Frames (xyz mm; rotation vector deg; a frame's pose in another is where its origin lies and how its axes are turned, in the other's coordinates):
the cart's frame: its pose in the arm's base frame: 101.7 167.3 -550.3 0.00 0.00 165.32
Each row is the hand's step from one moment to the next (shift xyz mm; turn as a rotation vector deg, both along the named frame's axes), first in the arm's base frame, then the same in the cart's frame.
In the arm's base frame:
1: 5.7 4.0 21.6 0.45 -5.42 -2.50
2: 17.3 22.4 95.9 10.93 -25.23 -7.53
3: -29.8 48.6 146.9 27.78 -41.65 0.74
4: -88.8 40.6 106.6 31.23 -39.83 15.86
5: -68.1 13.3 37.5 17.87 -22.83 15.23
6: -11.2 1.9 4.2 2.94 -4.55 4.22
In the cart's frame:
1: -4.5 -5.3 21.6 -1.81 5.13 -2.50
2: -11.1 -26.1 95.9 -16.97 21.64 -7.53
3: 41.1 -39.5 146.9 -37.43 33.25 0.74
4: 96.2 -16.8 106.6 -40.30 30.62 15.86
5: 69.2 4.4 37.5 -23.07 17.56 15.23
6: 11.3 1.0 4.2 -4.00 3.66 4.22

